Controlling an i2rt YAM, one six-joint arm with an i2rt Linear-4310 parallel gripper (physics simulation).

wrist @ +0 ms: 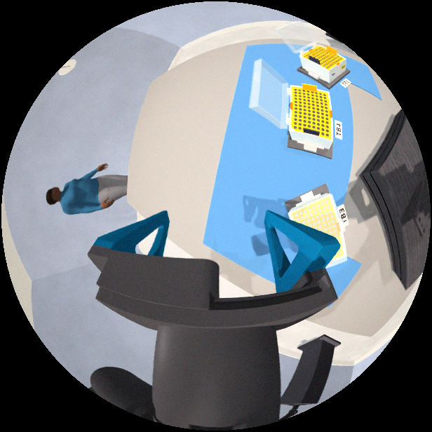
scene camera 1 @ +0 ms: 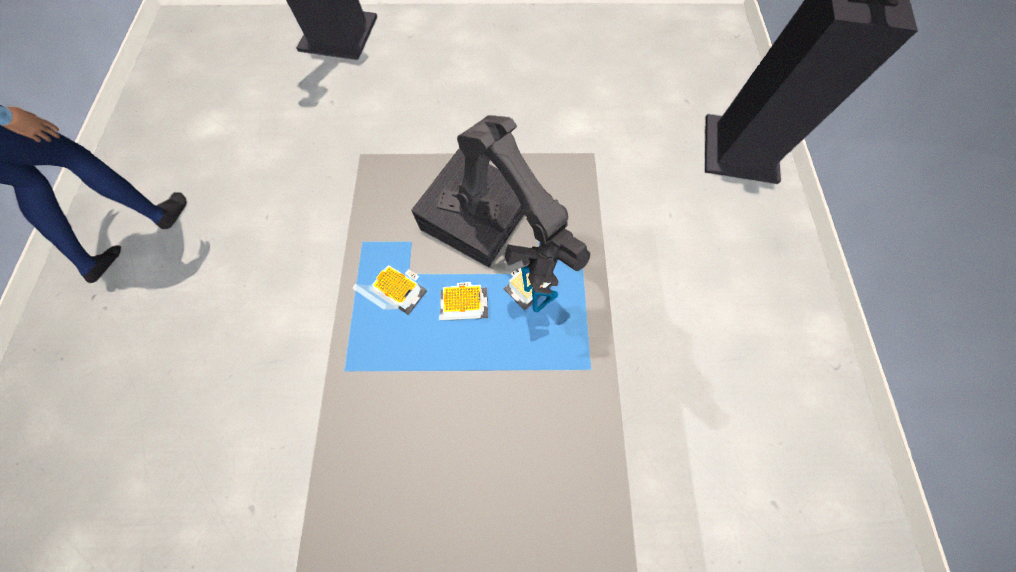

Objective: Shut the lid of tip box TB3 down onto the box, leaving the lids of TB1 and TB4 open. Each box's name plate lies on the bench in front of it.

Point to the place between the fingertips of my gripper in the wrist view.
At 216,215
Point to a blue mat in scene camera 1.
556,338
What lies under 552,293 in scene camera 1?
My gripper.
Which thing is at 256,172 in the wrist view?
A blue mat.
